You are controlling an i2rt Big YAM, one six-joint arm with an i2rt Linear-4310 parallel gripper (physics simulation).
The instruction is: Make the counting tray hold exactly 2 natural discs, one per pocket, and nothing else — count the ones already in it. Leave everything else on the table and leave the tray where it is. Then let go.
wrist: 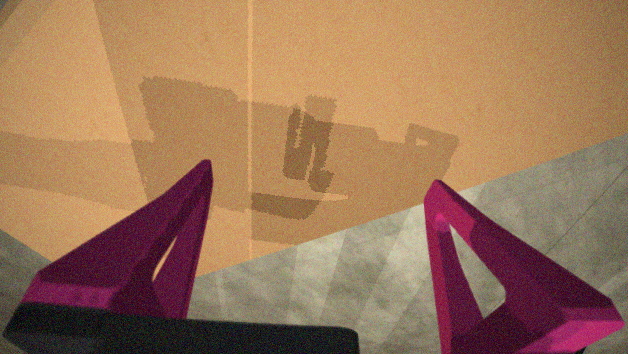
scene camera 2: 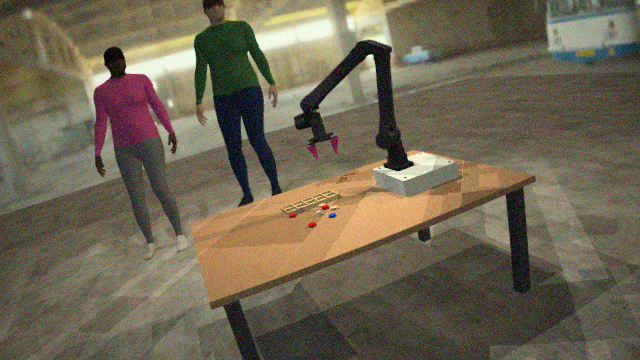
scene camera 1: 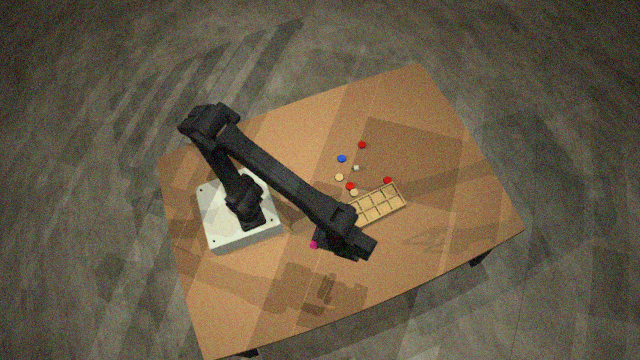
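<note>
The counting tray (scene camera 1: 381,220) (scene camera 2: 287,212) is a light wooden grid of pockets, lying flat. The arm hides its near-left end in scene camera 1; no disc shows in the pockets that can be seen there. One natural disc (scene camera 1: 339,177) (scene camera 2: 334,207) lies on the table. Another natural disc (scene camera 1: 354,192) lies close beside the tray's long side, next to a red disc (scene camera 1: 350,186) (scene camera 2: 325,207). My gripper (scene camera 2: 326,151) (wrist: 324,180) is open and empty, with magenta fingers, high above the table on the side of the tray away from the loose discs.
A red disc (scene camera 1: 387,180) (scene camera 2: 293,215) lies near the tray's far corner. Another red disc (scene camera 1: 362,144) (scene camera 2: 312,225), a blue disc (scene camera 1: 341,158) (scene camera 2: 332,215) and a small white cube (scene camera 1: 356,168) (scene camera 2: 319,213) lie farther out. Two people stand beyond the table.
</note>
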